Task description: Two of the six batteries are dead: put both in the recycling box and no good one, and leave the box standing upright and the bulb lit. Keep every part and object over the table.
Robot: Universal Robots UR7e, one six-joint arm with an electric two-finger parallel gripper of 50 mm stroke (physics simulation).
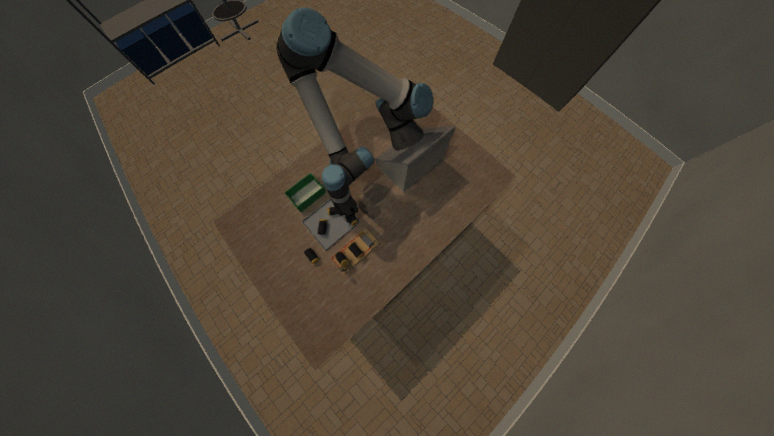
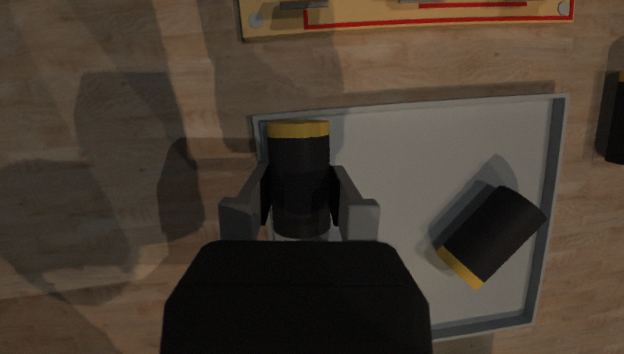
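Seen in the pictures: gripper, fingertip midpoint: [image 1: 350, 217] [image 2: 300, 183]; arm's base, origin of the base link: [image 1: 408, 141].
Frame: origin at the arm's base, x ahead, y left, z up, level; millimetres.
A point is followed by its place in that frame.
My gripper [image 1: 352, 217] {x 412, y 122, z -98 mm} [image 2: 300, 183] {x 412, y 122, z -98 mm} is shut on a black battery with a yellow end band [image 2: 300, 165] {x 412, y 136, z -81 mm}, which lies level between the fingers, over the corner of the grey tray [image 1: 333, 233] {x 512, y 134, z -115 mm} [image 2: 410, 150] {x 483, y 140, z -115 mm}. Its height is hard to tell. A second battery [image 1: 322, 226] {x 534, y 91, z -82 mm} [image 2: 492, 235] {x 529, y 94, z -85 mm} lies askew in the tray; a third [image 1: 333, 211] {x 458, y 58, z -84 mm} shows beside the gripper. Another battery [image 1: 310, 255] {x 642, y 170, z -84 mm} [image 2: 617, 125] {x 626, y 163, z -106 mm} lies on the table outside the tray. Two batteries [image 1: 355, 249] {x 472, y 262, z -73 mm} [image 1: 341, 258] {x 539, y 264, z -57 mm} sit on the yellow board [image 1: 365, 250] {x 439, y 282, z -109 mm} [image 2: 280, 31] {x 400, y 205, z -108 mm}. The green box [image 1: 293, 201] {x 587, y -110, z -115 mm} stands upright. I cannot make out whether the bulb is lit.
The green box stands beside the tray, on the side away from the board. The board, with red lines, lies a short gap from the tray's opposite side. The grey robot pedestal [image 1: 415, 162] {x 93, y 150, z 98 mm} stands on the table [image 1: 303, 314] {x 797, y 354, z -118 mm}. The arm reaches above the tray.
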